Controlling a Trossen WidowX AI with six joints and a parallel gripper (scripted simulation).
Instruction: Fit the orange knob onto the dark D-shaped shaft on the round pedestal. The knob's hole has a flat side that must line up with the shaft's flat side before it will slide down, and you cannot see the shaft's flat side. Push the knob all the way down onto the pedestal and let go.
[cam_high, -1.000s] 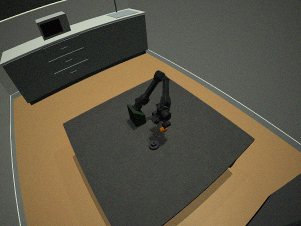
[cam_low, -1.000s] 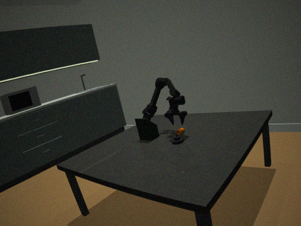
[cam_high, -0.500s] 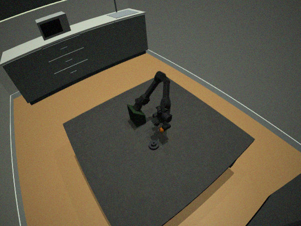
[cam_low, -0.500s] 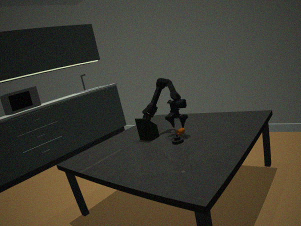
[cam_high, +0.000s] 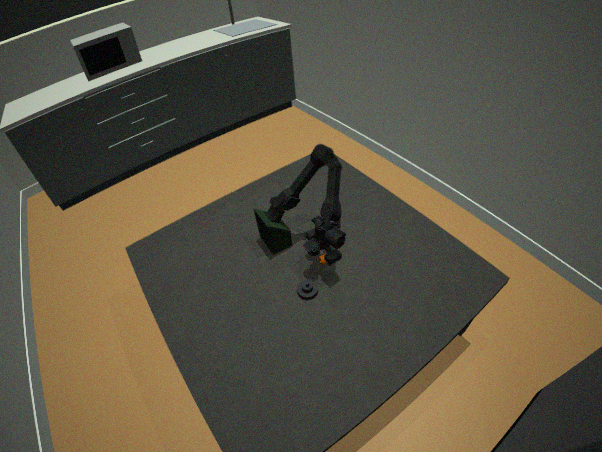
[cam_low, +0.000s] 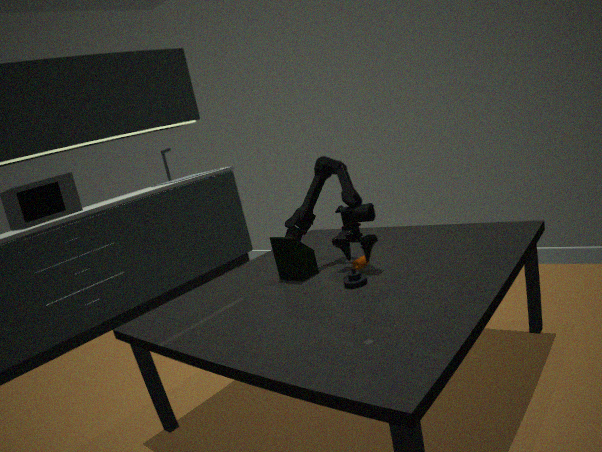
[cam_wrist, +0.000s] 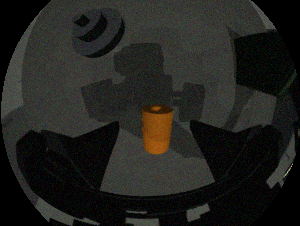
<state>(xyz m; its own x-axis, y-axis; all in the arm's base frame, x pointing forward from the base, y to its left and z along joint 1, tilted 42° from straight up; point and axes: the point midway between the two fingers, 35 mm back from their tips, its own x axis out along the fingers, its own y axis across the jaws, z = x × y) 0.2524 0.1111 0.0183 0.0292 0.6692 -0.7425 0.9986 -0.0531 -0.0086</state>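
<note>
Now: gripper tip 1 cm to the right of the orange knob and 1 cm above it. The rest, counted from my gripper tip: dark round pedestal 14 cm to the right, 8 cm ahead.
</note>
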